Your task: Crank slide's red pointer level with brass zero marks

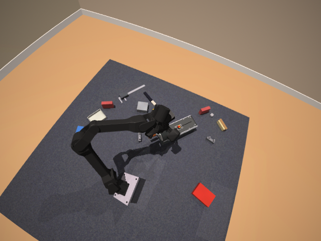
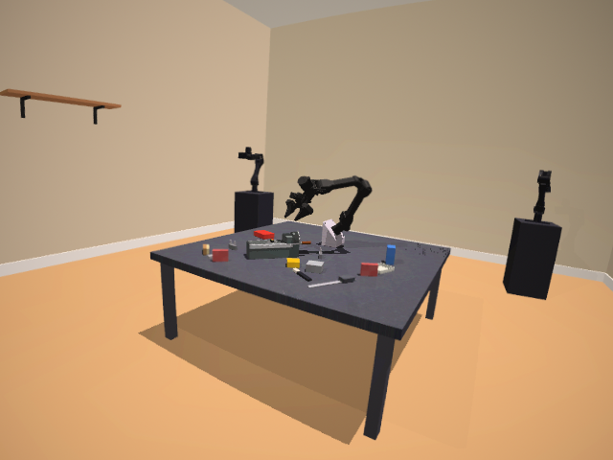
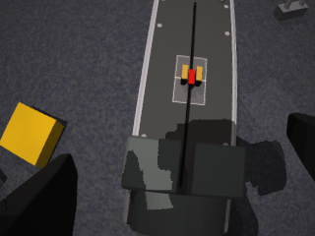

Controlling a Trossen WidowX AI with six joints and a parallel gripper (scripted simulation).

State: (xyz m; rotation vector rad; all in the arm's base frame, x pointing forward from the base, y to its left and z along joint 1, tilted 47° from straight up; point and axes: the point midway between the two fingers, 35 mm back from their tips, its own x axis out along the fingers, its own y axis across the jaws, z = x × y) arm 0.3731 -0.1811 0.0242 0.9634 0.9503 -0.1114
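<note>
The brown crank handle is 60 mm behind my gripper tip, 80 mm to the left of it and 130 mm below it. From my gripper tip the other things lie so: grey block 140 mm ahead, 220 mm to the left, 180 mm below; then yellow block 140 mm ahead, 100 mm to the left, 180 mm below; then red pointer 50 mm ahead, 70 mm to the right, 120 mm below.
</note>
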